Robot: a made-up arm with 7 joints. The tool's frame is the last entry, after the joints.
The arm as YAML. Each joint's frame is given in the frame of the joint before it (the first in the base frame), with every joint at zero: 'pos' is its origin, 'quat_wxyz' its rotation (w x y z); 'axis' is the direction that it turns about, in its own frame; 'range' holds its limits. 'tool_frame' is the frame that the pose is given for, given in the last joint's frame.
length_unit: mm
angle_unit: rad
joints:
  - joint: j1
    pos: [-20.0, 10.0, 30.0]
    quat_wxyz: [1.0, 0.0, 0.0, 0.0]
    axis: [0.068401, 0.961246, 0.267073]
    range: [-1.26, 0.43]
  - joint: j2
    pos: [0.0, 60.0, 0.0]
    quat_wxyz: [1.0, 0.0, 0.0, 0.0]
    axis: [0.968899, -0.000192, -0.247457]
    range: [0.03, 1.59]
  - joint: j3
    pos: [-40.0, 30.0, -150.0]
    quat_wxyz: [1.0, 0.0, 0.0, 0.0]
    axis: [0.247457, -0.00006, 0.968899]
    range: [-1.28, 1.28]
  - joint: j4
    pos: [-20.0, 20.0, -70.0]
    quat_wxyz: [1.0, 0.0, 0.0, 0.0]
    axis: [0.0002, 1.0, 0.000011]
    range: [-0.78, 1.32]
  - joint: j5
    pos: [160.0, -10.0, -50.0]
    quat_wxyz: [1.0, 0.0, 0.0, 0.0]
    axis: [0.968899, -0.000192, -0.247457]
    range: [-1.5, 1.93]
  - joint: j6
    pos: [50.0, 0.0, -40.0]
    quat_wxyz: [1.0, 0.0, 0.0, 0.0]
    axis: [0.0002, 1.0, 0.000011]
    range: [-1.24, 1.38]
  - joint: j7
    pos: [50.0, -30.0, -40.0]
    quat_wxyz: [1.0, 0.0, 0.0, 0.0]
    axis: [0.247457, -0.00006, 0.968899]
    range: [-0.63, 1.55]
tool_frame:
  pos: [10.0, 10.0, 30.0]
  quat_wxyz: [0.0, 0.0, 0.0, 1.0]
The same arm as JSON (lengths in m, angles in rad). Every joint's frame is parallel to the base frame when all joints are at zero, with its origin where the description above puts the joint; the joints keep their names.
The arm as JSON. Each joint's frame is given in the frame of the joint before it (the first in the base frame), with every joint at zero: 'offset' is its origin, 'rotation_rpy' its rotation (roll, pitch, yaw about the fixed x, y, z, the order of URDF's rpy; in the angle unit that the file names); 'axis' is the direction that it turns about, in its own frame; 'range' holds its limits. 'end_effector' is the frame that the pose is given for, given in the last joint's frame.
{"length_unit": "m", "angle_unit": "rad", "chain": [{"id": "j1", "offset": [-0.02, 0.01, 0.03], "rotation_rpy": [0.0, 0.0, 0.0], "axis": [0.068403, 0.961235, 0.26711], "range": [-1.26, 0.43]}, {"id": "j2", "offset": [0.0, 0.06, 0.0], "rotation_rpy": [0.0, 0.0, 0.0], "axis": [0.968889, -0.0002, -0.247497], "range": [0.03, 1.59]}, {"id": "j3", "offset": [-0.04, 0.03, -0.15], "rotation_rpy": [0.0, 0.0, 0.0], "axis": [0.247497, -0.0001, 0.968889], "range": [-1.28, 1.28]}, {"id": "j4", "offset": [-0.02, 0.02, -0.07], "rotation_rpy": [0.0, 0.0, 0.0], "axis": [0.0002, 1.0, 0.0], "range": [-0.78, 1.32]}, {"id": "j5", "offset": [0.16, -0.01, -0.05], "rotation_rpy": [0.0, 0.0, 0.0], "axis": [0.968889, -0.0002, -0.247497], "range": [-1.5, 1.93]}, {"id": "j6", "offset": [0.05, 0.0, -0.04], "rotation_rpy": [0.0, 0.0, 0.0], "axis": [0.0002, 1.0, 0.0], "range": [-1.24, 1.38]}, {"id": "j7", "offset": [0.05, -0.03, -0.04], "rotation_rpy": [0.0, 0.0, 0.0], "axis": [0.247497, -0.0001, 0.968889], "range": [-0.63, 1.55]}], "end_effector": {"offset": [0.01, 0.01, 0.03], "rotation_rpy": [0.0, 0.0, 3.1416]}}
